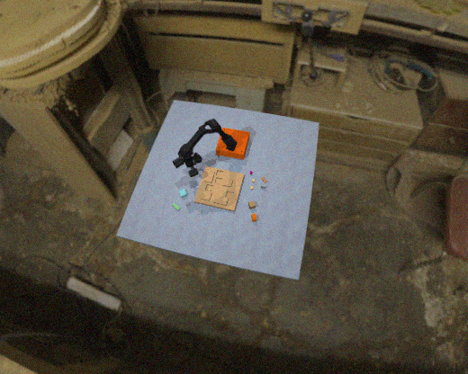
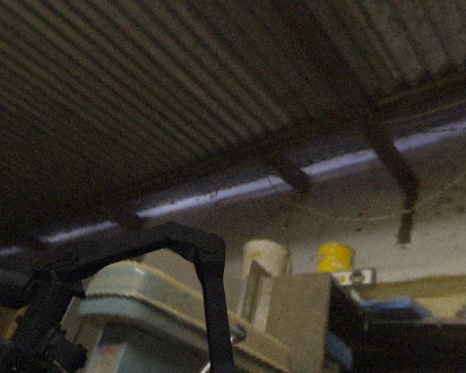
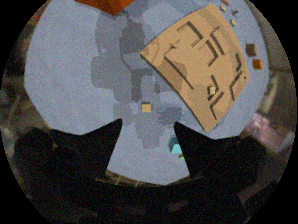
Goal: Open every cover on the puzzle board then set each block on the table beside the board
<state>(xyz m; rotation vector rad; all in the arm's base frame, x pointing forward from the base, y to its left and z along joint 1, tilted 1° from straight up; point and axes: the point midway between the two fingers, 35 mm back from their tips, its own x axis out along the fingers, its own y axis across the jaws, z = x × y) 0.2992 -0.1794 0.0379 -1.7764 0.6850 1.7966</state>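
Now: the tan puzzle board 3 cm ahead of my gripper tip, 21 cm to the left of it and 6 cm below it. Round my gripper tip: magenta piece: 18 cm behind, 39 cm to the left, 7 cm below; then green block: 28 cm ahead, 7 cm below; then cyan block: 17 cm ahead, 6 cm below.
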